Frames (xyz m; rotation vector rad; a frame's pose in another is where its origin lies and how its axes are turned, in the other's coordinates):
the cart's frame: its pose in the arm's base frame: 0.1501 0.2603 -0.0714 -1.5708 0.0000 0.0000
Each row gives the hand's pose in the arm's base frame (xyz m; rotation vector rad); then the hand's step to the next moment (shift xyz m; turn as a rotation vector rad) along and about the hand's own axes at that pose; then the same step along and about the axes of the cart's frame.
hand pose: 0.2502 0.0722 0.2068 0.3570 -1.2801 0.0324
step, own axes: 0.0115 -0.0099 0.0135 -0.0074 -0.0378 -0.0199
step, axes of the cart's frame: -0.0070 -0.0116 -0.0151 0.0247 0.0209 -0.0289
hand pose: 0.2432 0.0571 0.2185 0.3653 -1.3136 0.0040
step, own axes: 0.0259 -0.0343 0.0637 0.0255 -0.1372 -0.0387
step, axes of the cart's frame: -0.0461 -0.0286 -0.0544 0.0717 0.0196 -0.1243
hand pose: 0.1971 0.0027 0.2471 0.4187 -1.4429 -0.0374
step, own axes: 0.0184 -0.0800 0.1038 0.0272 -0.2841 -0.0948
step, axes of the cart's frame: -0.0796 -0.0006 -0.1058 0.1590 0.0659 -0.2466
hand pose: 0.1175 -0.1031 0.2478 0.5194 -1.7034 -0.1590
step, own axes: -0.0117 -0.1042 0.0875 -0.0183 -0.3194 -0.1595
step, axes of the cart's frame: -0.0568 0.0688 -0.1034 0.2352 0.1071 -0.2470
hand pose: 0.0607 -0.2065 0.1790 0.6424 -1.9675 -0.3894
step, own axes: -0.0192 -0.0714 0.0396 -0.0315 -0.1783 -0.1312
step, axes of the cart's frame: -0.0087 0.0693 -0.0464 0.1766 0.0558 -0.1253
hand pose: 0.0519 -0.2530 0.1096 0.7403 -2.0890 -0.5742
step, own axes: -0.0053 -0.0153 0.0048 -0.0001 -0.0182 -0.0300
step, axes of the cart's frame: 0.0032 0.0151 -0.0068 0.0302 -0.0052 -0.0172
